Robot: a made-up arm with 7 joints. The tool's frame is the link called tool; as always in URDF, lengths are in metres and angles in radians. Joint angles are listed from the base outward. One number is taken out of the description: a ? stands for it. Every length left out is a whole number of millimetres.
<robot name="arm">
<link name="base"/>
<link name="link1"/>
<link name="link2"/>
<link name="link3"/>
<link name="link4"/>
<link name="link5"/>
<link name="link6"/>
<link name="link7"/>
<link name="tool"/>
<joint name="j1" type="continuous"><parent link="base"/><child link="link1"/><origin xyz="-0.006 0.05 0.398" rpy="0.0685 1.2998 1.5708"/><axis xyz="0 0 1"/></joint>
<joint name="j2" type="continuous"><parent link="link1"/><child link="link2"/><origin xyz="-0.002 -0.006 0" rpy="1.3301 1.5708 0"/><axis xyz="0 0 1"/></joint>
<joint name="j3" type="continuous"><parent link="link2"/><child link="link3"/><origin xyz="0.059 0.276 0" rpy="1.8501 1.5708 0"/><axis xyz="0 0 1"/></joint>
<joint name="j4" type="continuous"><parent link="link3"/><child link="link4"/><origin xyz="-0.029 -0.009 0" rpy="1.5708 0 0"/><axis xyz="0 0 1"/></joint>
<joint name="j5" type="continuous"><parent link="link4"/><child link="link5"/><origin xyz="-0.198 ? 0" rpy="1.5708 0 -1.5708"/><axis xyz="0 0 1"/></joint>
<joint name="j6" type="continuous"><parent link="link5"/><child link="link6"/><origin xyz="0.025 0.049 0" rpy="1.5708 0 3.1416"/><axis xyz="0 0 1"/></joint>
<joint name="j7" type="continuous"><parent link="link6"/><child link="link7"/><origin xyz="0.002 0.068 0" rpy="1.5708 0 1.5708"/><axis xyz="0 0 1"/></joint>
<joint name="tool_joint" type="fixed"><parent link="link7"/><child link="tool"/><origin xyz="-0.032 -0.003 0" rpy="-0.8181 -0.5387 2.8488"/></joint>
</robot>
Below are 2 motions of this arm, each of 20 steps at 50 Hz.
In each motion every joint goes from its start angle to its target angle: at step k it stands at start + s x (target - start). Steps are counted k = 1, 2, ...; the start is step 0. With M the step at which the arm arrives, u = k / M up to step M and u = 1 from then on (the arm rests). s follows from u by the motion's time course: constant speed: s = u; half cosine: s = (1 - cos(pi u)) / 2; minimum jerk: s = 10 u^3 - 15 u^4 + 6 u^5.
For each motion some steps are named. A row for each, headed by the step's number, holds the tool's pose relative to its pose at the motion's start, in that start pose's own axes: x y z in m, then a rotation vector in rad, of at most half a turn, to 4 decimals.
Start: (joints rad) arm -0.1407 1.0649 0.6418 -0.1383 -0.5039 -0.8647 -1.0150
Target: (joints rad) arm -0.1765 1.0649 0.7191 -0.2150 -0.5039 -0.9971 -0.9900
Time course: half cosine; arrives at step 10
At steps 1, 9, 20:
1: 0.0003 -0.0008 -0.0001 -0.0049 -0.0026 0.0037
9: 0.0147 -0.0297 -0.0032 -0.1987 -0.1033 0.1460
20: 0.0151 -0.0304 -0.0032 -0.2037 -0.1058 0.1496

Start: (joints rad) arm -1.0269 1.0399 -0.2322 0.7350 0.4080 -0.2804 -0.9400
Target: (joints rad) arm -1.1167 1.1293 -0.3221 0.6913 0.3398 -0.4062 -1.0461
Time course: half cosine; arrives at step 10
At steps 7, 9, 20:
7: 0.0405 -0.0074 -0.0186 -0.1465 -0.0310 0.0360
9: 0.0497 -0.0085 -0.0222 -0.1801 -0.0389 0.0416
20: 0.0510 -0.0087 -0.0227 -0.1846 -0.0400 0.0423

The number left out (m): -0.043
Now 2 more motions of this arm.
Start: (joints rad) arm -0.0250 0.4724 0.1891 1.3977 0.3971 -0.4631 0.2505
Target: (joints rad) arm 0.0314 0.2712 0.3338 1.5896 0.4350 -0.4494 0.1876
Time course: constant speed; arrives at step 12
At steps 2, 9, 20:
2: -0.0009 0.0204 0.0090 0.0134 0.0169 -0.0622
9: 0.0046 0.0924 0.0431 0.0567 0.0832 -0.2848
20: 0.0113 0.1229 0.0587 0.0738 0.1150 -0.3821

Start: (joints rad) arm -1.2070 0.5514 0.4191 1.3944 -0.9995 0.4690 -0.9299
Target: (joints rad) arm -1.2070 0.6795 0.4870 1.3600 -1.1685 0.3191 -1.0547
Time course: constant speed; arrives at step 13
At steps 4, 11, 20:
4: 0.0106 -0.0080 0.0146 -0.0954 0.0759 0.0461
11: 0.0296 -0.0206 0.0420 -0.2689 0.2007 0.1247
20: 0.0352 -0.0238 0.0502 -0.3198 0.2346 0.1468

